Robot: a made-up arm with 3 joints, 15 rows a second.
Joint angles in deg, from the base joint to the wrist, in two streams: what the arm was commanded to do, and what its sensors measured. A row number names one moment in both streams.
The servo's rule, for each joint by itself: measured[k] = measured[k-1] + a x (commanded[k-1-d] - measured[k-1]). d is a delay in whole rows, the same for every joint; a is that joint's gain. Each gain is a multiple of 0.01, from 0.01 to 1. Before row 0 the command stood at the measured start. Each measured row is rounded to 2 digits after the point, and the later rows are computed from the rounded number. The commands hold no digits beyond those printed.
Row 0, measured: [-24.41, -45.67, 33.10]
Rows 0 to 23, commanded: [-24.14, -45.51, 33.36]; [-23.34, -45.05, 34.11]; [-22.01, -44.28, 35.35]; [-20.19, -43.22, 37.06]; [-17.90, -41.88, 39.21]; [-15.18, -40.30, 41.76]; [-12.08, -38.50, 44.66]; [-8.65, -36.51, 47.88]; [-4.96, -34.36, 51.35]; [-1.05, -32.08, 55.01]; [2.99, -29.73, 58.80]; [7.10, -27.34, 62.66]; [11.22, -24.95, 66.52]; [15.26, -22.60, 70.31]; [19.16, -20.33, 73.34]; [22.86, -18.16, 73.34]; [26.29, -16.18, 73.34]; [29.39, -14.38, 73.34]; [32.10, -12.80, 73.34]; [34.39, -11.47, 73.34]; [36.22, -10.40, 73.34]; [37.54, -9.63, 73.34]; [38.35, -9.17, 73.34]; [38.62, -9.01, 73.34]
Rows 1 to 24, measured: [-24.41, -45.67, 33.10]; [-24.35, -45.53, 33.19]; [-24.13, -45.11, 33.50]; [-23.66, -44.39, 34.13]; [-22.90, -43.37, 35.13]; [-21.80, -42.07, 36.52]; [-20.34, -40.53, 38.30]; [-18.52, -38.76, 40.46]; [-16.35, -36.80, 42.98]; [-13.84, -34.68, 45.83]; [-11.03, -32.42, 48.95]; [-7.95, -30.08, 52.30]; [-4.64, -27.70, 55.82]; [-1.15, -25.31, 59.46]; [2.46, -22.95, 63.15]; [6.13, -20.67, 66.61]; [9.81, -18.49, 68.90]; [13.44, -16.48, 70.41]; [16.95, -14.65, 71.41]; [20.28, -13.04, 72.07]; [23.38, -11.67, 72.50]; [26.20, -10.57, 72.79]; [28.69, -9.75, 72.98]; [30.82, -9.25, 73.10]
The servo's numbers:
d 1
a 0.22 0.87 0.34

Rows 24 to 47, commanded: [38.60, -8.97, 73.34]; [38.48, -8.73, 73.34]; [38.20, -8.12, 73.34]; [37.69, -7.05, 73.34]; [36.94, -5.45, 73.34]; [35.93, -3.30, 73.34]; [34.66, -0.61, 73.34]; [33.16, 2.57, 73.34]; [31.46, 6.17, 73.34]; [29.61, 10.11, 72.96]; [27.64, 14.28, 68.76]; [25.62, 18.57, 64.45]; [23.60, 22.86, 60.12]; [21.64, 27.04, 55.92]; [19.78, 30.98, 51.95]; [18.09, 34.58, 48.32]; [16.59, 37.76, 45.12]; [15.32, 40.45, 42.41]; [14.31, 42.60, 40.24]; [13.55, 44.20, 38.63]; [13.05, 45.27, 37.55]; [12.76, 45.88, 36.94]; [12.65, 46.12, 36.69]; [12.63, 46.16, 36.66]
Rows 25 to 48, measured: [32.54, -9.04, 73.18]; [33.87, -8.98, 73.23]; [34.88, -8.76, 73.27]; [35.61, -8.20, 73.29]; [36.07, -7.20, 73.31]; [36.26, -5.68, 73.32]; [36.19, -3.61, 73.33]; [35.85, -1.00, 73.33]; [35.26, 2.11, 73.33]; [34.42, 5.64, 73.33]; [33.36, 9.53, 73.20]; [32.10, 13.66, 71.69]; [30.67, 17.93, 69.23]; [29.11, 22.22, 66.13]; [27.47, 26.41, 62.66]; [25.78, 30.39, 59.02]; [24.09, 34.04, 55.38]; [22.44, 37.28, 51.89]; [20.87, 40.04, 48.67]; [19.43, 42.27, 45.80]; [18.14, 43.95, 43.36]; [17.02, 45.10, 41.38]; [16.08, 45.78, 39.87]; [15.33, 46.08, 38.79]
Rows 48 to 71, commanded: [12.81, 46.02, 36.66]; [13.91, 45.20, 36.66]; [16.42, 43.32, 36.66]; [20.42, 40.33, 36.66]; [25.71, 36.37, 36.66]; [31.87, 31.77, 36.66]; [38.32, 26.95, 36.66]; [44.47, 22.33, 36.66]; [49.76, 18.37, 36.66]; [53.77, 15.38, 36.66]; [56.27, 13.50, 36.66]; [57.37, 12.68, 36.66]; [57.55, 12.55, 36.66]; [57.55, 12.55, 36.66]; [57.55, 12.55, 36.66]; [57.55, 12.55, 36.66]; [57.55, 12.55, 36.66]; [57.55, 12.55, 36.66]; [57.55, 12.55, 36.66]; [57.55, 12.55, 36.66]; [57.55, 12.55, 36.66]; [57.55, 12.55, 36.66]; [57.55, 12.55, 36.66]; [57.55, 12.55, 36.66]
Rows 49 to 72, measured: [14.74, 46.15, 38.07]; [14.32, 46.04, 37.59]; [14.23, 45.31, 37.27]; [14.71, 43.58, 37.06]; [15.97, 40.75, 36.92]; [18.11, 36.94, 36.83]; [21.14, 32.44, 36.77]; [24.92, 27.66, 36.73]; [29.22, 23.02, 36.71]; [33.74, 18.97, 36.69]; [38.15, 15.85, 36.68]; [42.14, 13.81, 36.67]; [45.49, 12.83, 36.67]; [48.14, 12.59, 36.67]; [50.21, 12.56, 36.67]; [51.82, 12.55, 36.67]; [53.08, 12.55, 36.67]; [54.06, 12.55, 36.67]; [54.83, 12.55, 36.67]; [55.43, 12.55, 36.67]; [55.90, 12.55, 36.67]; [56.26, 12.55, 36.67]; [56.54, 12.55, 36.67]; [56.76, 12.55, 36.67]
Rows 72 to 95, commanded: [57.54, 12.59, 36.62]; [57.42, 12.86, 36.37]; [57.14, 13.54, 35.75]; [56.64, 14.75, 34.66]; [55.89, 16.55, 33.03]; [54.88, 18.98, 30.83]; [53.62, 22.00, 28.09]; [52.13, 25.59, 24.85]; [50.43, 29.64, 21.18]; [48.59, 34.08, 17.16]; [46.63, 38.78, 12.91]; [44.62, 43.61, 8.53]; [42.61, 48.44, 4.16]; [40.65, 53.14, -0.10]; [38.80, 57.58, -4.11]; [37.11, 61.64, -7.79]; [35.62, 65.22, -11.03]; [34.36, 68.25, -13.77]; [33.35, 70.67, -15.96]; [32.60, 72.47, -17.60]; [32.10, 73.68, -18.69]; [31.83, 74.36, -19.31]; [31.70, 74.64, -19.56]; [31.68, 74.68, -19.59]
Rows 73 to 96, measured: [56.93, 12.55, 36.67]; [57.06, 12.58, 36.65]; [57.14, 12.82, 36.55]; [57.14, 13.45, 36.28]; [57.03, 14.58, 35.73]; [56.78, 16.29, 34.81]; [56.36, 18.63, 33.46]; [55.76, 21.56, 31.63]; [54.96, 25.07, 29.32]; [53.96, 29.05, 26.55]; [52.78, 33.43, 23.36]; [51.43, 38.08, 19.81]; [49.93, 42.89, 15.97]; [48.32, 47.72, 11.95]; [46.63, 52.44, 7.85]; [44.91, 56.91, 3.78]; [43.19, 61.03, -0.15]; [41.52, 64.68, -3.85]; [39.94, 67.79, -7.22]; [38.49, 70.30, -10.19]; [37.19, 72.19, -12.71]; [36.07, 73.49, -14.74]; [35.14, 74.25, -16.29]; [34.38, 74.59, -17.40]
